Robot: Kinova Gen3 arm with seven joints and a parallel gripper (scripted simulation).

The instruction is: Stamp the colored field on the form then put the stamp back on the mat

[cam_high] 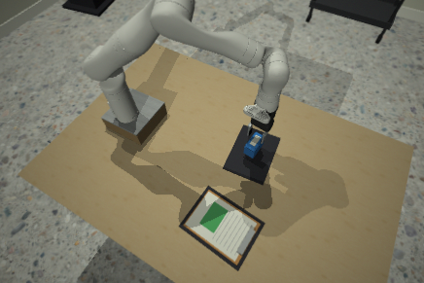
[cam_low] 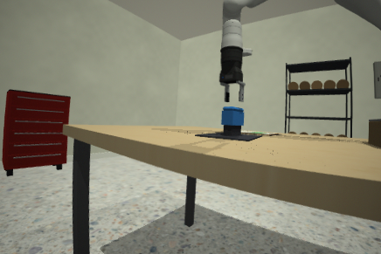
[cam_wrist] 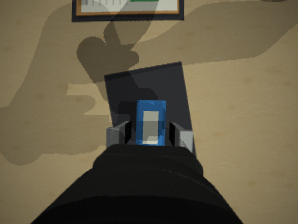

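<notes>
My hand is 90 mm above the blue stamp. Also, from my hand: clipboard 10 mm ahead, 320 mm to the right, 140 mm below; dark mat 140 mm below.
</notes>
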